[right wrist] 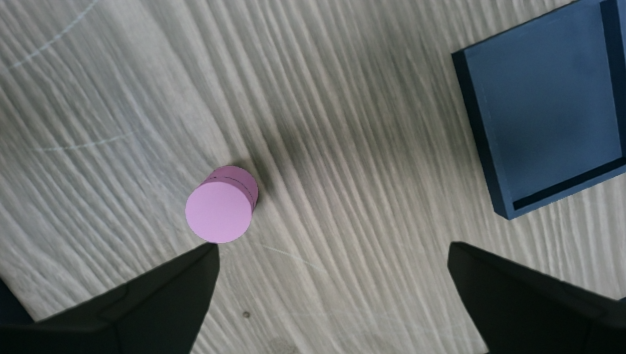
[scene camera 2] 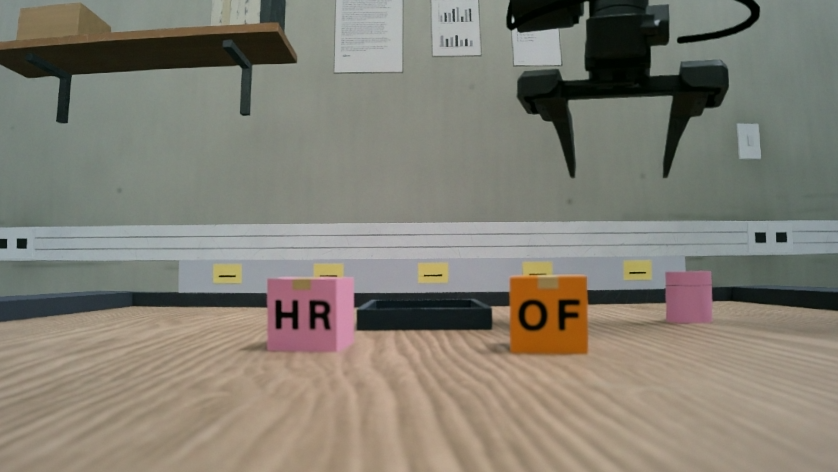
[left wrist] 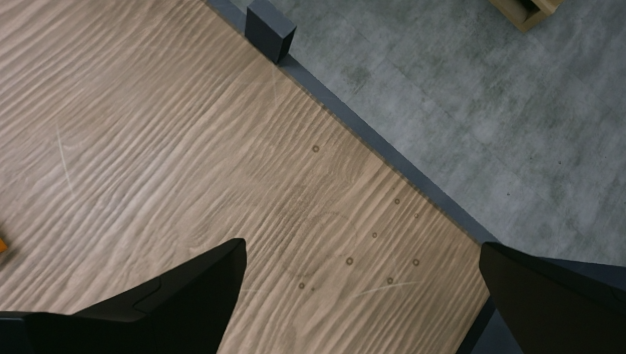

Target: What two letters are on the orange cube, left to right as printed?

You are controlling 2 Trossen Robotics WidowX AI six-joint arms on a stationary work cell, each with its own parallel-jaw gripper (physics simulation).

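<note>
An orange cube stands on the table at the right of the middle in the scene view. Its front face is printed with the black letters O F, left to right, below a small tan patch at its top edge. A small orange corner shows at the left edge of the left wrist view. My right gripper is open and empty, high above the table. My left gripper is open and empty over the wooden table near its edge.
A pink cube printed H R stands at the left in the scene view. A dark tray lies between the cubes, farther back. A pink cylinder stands at the right in the scene view. A dark rim borders the table.
</note>
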